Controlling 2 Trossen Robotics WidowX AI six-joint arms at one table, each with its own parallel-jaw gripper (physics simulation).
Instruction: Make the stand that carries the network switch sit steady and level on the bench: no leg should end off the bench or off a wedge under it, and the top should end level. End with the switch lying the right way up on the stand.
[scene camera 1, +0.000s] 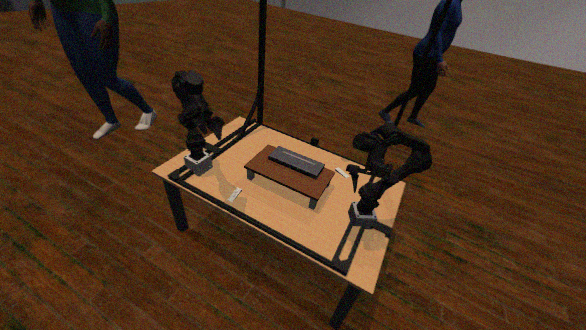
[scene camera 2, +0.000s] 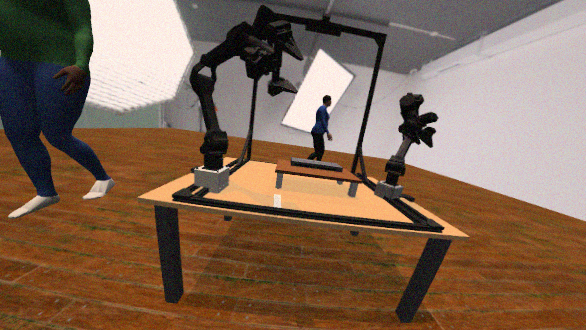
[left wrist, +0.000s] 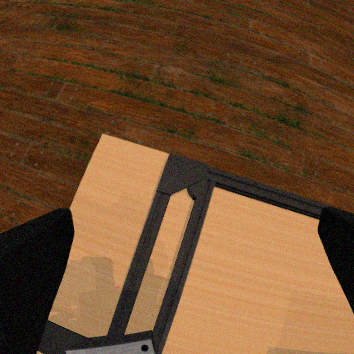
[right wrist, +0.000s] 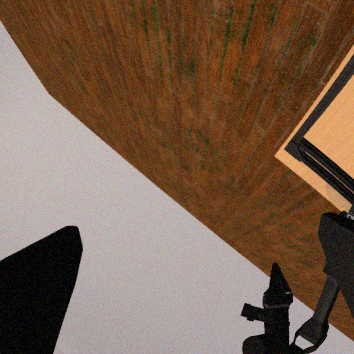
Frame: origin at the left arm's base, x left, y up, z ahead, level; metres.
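Seen in the pictures: left gripper, fingertip midpoint: (scene camera 1: 366, 195) (scene camera 2: 425, 145) (left wrist: 201, 222) (right wrist: 273, 266); right gripper, fingertip midpoint: (scene camera 1: 213, 137) (scene camera 2: 299, 77) (right wrist: 202, 233); left arm's base at its link origin: (scene camera 1: 364, 209) (scene camera 2: 390, 183); right arm's base at its link origin: (scene camera 1: 197, 155) (scene camera 2: 213, 167).
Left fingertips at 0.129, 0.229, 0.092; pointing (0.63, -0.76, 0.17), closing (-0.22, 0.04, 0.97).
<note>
Pixels of each thing's top centre, then the offset from my left fingertips to it, as dx, dy, dz. "spot": a spot on its surface instead. Level surfaces: height alone.
- brown top at a spot on its surface: (scene camera 2: 285, 168) (scene camera 1: 256, 164) spot: -0.387, -0.211, +0.438
- bench at its surface level: dy -0.311
- dark grey switch at its top centre: (scene camera 1: 296, 159) (scene camera 2: 315, 162) -0.416, -0.183, +0.225
The stand has a brown top (scene camera 1: 260, 162) (scene camera 2: 285, 168) and grey legs; it stands upright on the bench (scene camera 1: 280, 227) (scene camera 2: 240, 192). A slight tilt cannot be judged, and not every leg foot shows. The dark grey switch (scene camera 1: 296, 161) (scene camera 2: 316, 164) lies flat on the top. One pale wedge (scene camera 1: 234, 194) (scene camera 2: 277, 201) lies on the bench in front of the stand, apart from it. Another pale wedge (scene camera 1: 342, 172) lies just right of the stand. My left gripper (scene camera 1: 356, 181) (scene camera 2: 433, 131) (left wrist: 201, 222) is open and empty, above the bench's right side. My right gripper (scene camera 2: 299, 75) (right wrist: 202, 233) is open and empty, raised high.
A black rail frame (scene camera 1: 270, 230) (scene camera 2: 310, 216) runs around the bench top, with an upright post (scene camera 1: 261, 65) (scene camera 2: 369, 105) at the back. One person (scene camera 1: 90, 60) (scene camera 2: 30, 110) is at the left. Another person (scene camera 1: 430, 60) (scene camera 2: 321, 122) is behind the bench.
</note>
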